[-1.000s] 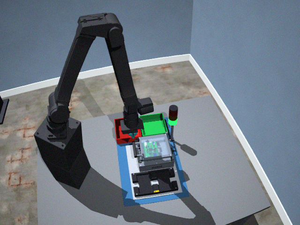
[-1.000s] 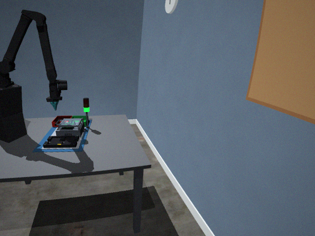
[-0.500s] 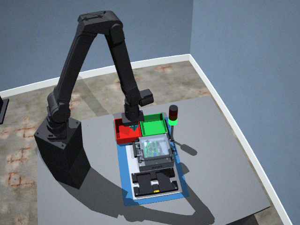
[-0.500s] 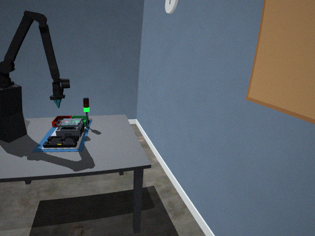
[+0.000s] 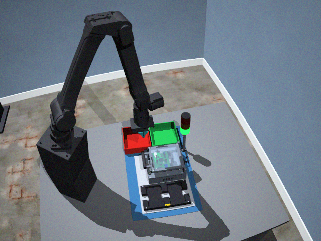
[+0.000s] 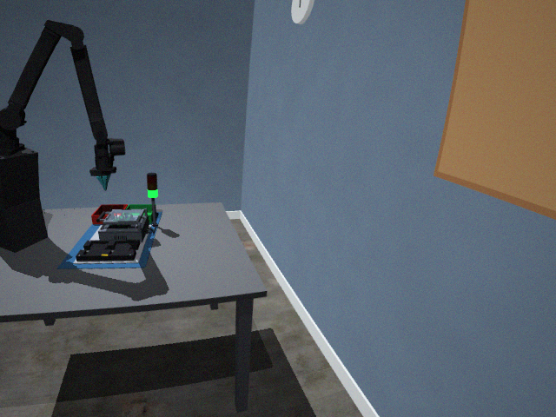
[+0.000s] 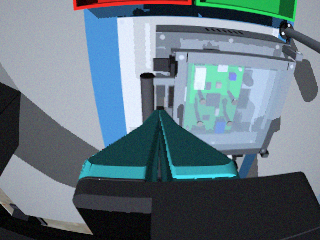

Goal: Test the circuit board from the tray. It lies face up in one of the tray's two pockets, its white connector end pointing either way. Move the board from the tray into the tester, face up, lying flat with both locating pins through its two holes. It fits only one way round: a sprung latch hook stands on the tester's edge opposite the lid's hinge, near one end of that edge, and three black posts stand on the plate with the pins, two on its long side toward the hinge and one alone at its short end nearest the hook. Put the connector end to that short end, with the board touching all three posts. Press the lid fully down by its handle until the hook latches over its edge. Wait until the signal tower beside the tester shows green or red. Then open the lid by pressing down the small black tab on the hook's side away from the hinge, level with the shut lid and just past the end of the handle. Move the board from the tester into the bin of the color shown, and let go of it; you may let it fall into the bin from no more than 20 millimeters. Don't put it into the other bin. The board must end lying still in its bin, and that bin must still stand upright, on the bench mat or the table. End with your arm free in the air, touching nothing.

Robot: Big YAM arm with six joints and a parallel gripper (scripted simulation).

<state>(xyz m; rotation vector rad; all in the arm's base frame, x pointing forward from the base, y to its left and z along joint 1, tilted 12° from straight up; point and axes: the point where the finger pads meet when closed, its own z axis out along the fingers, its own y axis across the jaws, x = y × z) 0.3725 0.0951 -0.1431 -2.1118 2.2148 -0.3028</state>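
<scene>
My gripper is now 11 cm above the black latch hook and 1 cm short of it. The rest, counted from my hand: red bin 19 cm below, 14 cm to the left, 3 cm behind; then green circuit board 13 cm below, 7 cm ahead, 6 cm to the right; then clear lid 11 cm below, 7 cm to the right, 7 cm ahead.
</scene>
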